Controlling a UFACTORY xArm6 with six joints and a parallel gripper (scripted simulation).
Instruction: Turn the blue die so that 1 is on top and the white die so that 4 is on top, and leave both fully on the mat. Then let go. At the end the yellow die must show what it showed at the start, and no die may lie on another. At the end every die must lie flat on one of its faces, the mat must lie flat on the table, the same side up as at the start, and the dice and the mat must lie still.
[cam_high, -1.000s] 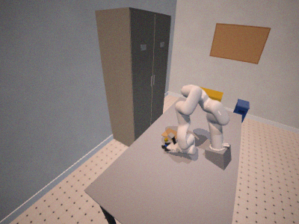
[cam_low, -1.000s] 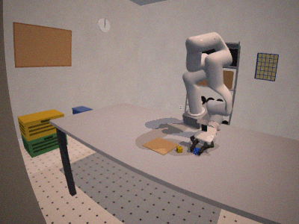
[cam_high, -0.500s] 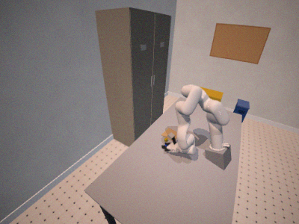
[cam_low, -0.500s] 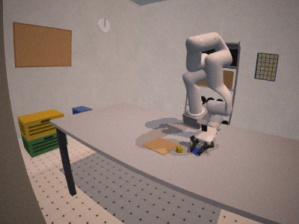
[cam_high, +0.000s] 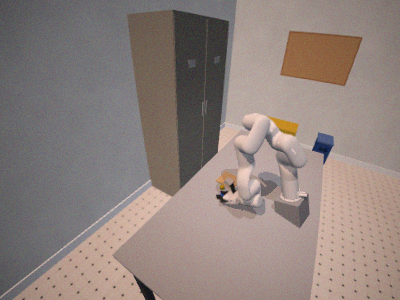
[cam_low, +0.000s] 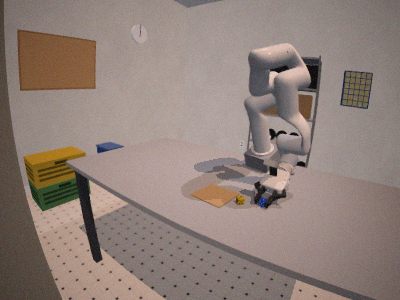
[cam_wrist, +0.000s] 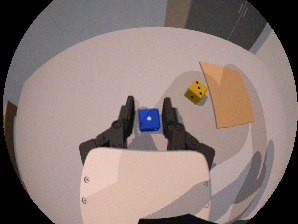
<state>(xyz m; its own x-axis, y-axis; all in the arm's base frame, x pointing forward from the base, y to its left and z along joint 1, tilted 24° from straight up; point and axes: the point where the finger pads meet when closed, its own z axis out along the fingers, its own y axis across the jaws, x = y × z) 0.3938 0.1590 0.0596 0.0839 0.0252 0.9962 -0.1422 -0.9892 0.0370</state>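
My gripper is now 10 mm above the blue die. Round my hand: yellow die 30 mm ahead, 80 mm to the right, 10 mm below; then tan mat 30 mm ahead, 180 mm to the right, 20 mm below; then white die 60 mm behind, 40 mm to the right, 10 mm below.
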